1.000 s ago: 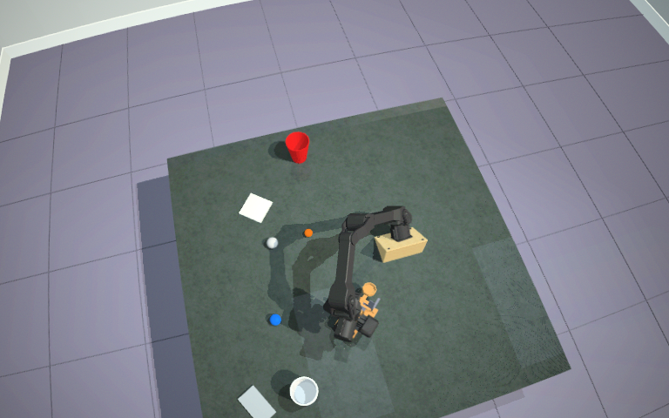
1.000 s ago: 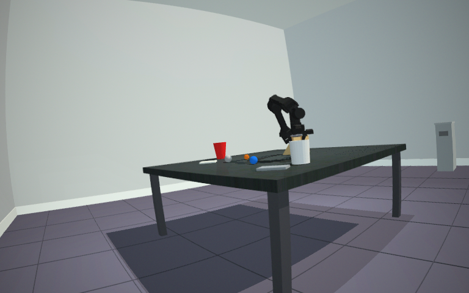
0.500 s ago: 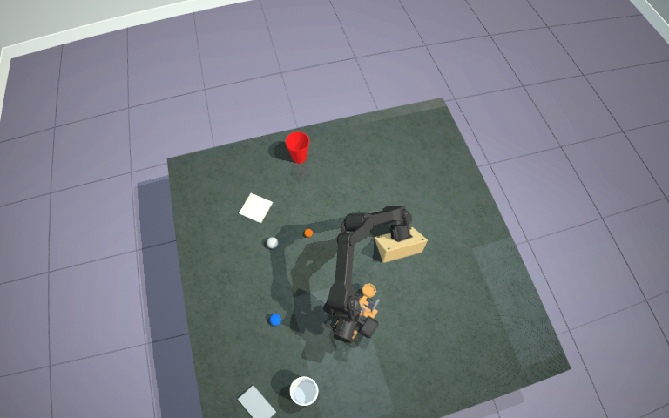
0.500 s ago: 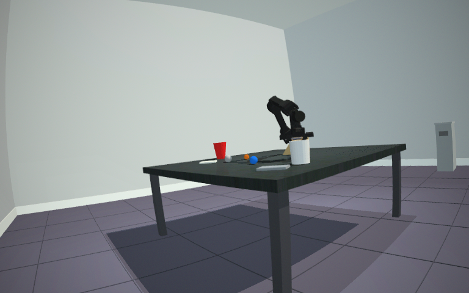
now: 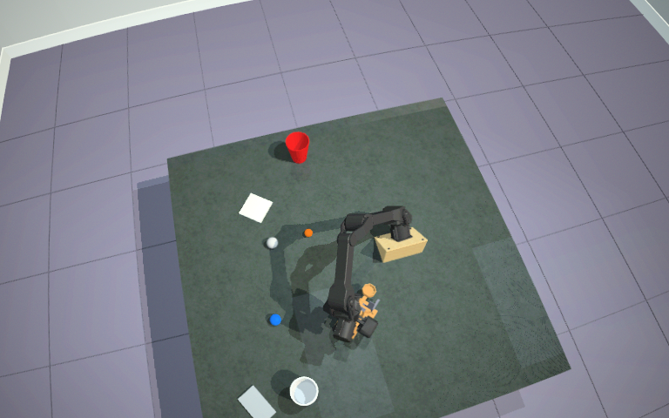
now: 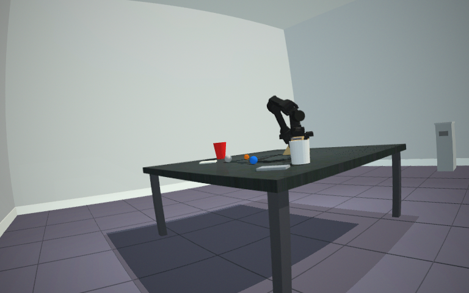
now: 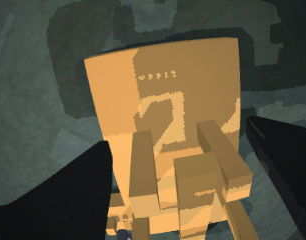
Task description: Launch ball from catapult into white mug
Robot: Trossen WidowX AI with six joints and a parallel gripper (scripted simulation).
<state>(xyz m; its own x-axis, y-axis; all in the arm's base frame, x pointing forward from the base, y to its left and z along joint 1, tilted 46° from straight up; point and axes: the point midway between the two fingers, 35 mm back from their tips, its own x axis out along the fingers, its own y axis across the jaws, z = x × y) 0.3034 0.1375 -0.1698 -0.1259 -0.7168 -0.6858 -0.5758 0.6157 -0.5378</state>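
The orange ball lies 10 mm ahead of my gripper tip, 380 mm to the right of it and 20 mm below it. Round my gripper tip: white mug (230 mm ahead, 170 mm to the left, 10 mm below); blue ball (240 mm ahead, 110 mm to the right, 20 mm below); wooden catapult (70 mm behind, 30 mm to the right, 20 mm above).
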